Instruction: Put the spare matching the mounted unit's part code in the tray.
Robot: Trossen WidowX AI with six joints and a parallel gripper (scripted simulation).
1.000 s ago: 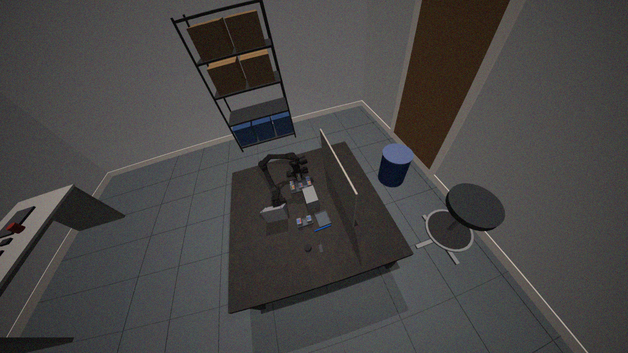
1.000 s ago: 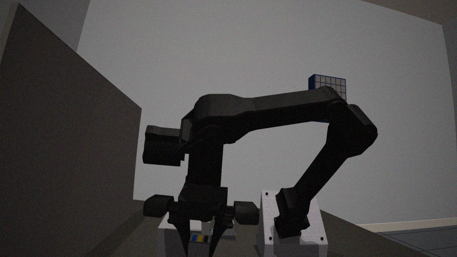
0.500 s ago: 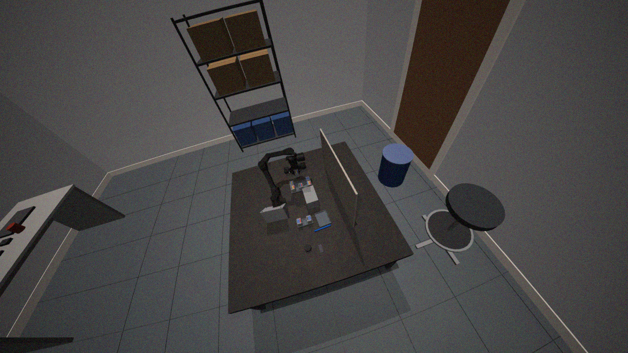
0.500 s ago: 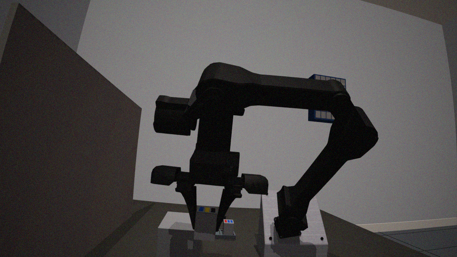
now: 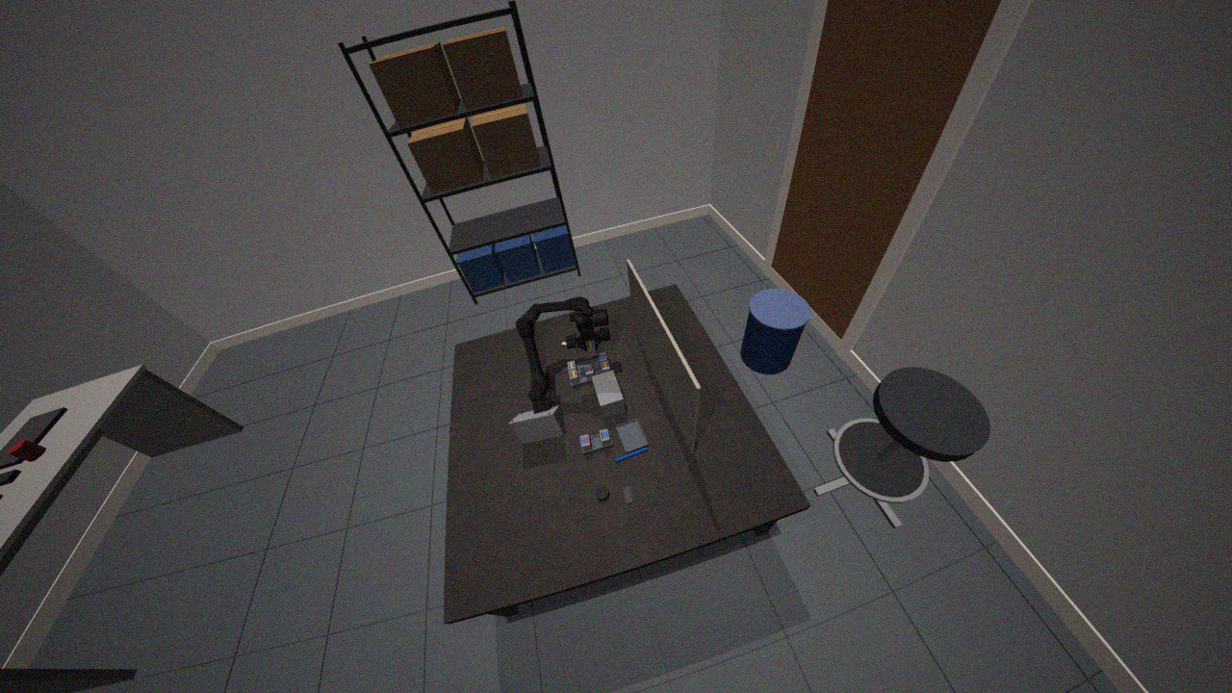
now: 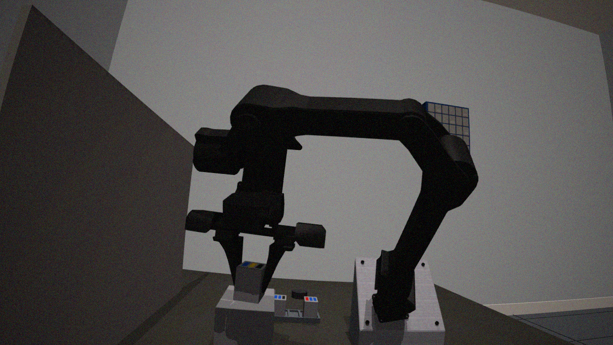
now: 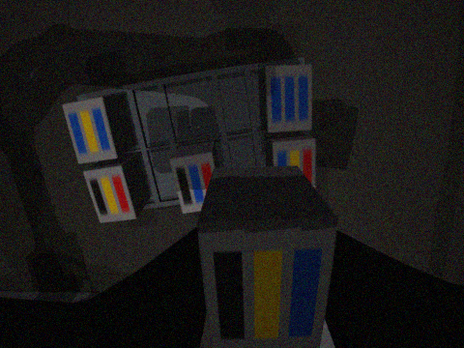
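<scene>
Right now my gripper tip is 4 cm short of the grey tray, 37 cm to the left of it and 15 cm above it. The rest, counted from my gripper tip: tall upright panel (25 cm ahead, 18 cm to the right, 7 cm above); then spare (14 cm behind, 35 cm to the right, 12 cm below); then grey mounted unit (1 cm ahead, 16 cm to the right, 11 cm below).
</scene>
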